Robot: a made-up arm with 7 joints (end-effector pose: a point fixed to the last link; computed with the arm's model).
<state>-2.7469 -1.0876 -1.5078 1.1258 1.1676 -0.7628 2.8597</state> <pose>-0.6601 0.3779 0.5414 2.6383 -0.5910 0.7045</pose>
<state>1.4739 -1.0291 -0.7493 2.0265 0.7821 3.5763 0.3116</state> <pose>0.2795 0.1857 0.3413 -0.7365 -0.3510 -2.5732</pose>
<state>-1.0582 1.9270 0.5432 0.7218 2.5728 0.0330 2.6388</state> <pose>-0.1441 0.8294 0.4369 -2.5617 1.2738 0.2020</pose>
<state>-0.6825 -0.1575 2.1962 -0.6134 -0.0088 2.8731 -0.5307</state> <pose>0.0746 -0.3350 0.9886 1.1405 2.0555 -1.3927</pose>
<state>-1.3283 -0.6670 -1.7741 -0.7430 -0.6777 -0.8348 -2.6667</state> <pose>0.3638 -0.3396 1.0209 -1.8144 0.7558 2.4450</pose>
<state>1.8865 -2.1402 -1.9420 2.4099 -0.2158 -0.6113 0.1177</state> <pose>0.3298 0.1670 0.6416 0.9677 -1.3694 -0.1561</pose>
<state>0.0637 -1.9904 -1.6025 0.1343 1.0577 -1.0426 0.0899</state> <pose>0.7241 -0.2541 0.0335 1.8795 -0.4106 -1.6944</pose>
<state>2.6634 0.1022 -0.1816 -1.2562 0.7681 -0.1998 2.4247</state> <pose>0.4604 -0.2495 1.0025 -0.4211 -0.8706 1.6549</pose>
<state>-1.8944 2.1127 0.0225 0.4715 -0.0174 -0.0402 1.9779</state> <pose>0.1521 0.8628 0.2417 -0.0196 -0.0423 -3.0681</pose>
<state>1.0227 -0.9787 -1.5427 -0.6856 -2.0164 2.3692 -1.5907</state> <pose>0.1277 0.6056 0.6137 -1.7177 -0.3694 -0.7940</pose>
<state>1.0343 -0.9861 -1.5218 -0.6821 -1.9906 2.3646 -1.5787</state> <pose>0.1139 0.6070 0.6151 -1.7204 -0.3584 -0.7228</pose>
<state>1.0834 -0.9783 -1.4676 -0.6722 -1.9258 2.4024 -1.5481</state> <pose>0.0649 0.6002 0.6359 -1.7419 -0.3346 -0.5542</pose>
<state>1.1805 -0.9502 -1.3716 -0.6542 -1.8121 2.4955 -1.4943</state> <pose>-0.0216 0.5705 0.6832 -1.7907 -0.3199 -0.2592</pose>
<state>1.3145 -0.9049 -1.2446 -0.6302 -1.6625 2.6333 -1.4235</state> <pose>-0.1168 0.5039 0.7523 -1.8640 -0.3605 0.1296</pose>
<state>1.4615 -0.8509 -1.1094 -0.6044 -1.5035 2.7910 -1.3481</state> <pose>-0.1820 0.4101 0.8268 -1.9455 -0.4869 0.5320</pose>
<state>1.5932 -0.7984 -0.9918 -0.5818 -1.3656 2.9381 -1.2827</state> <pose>-0.2034 0.3215 0.8885 -2.0097 -0.6777 0.8555</pose>
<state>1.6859 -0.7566 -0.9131 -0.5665 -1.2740 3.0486 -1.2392</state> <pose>-0.1993 0.2625 0.9279 -2.0444 -0.8596 1.0434</pose>
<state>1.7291 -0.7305 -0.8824 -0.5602 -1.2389 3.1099 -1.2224</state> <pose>-0.1929 0.2351 0.9454 -2.0590 -0.9603 1.0964</pose>
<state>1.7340 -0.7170 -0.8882 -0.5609 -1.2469 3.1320 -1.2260</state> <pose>-0.1924 0.2278 0.9484 -2.0657 -0.9766 1.0611</pose>
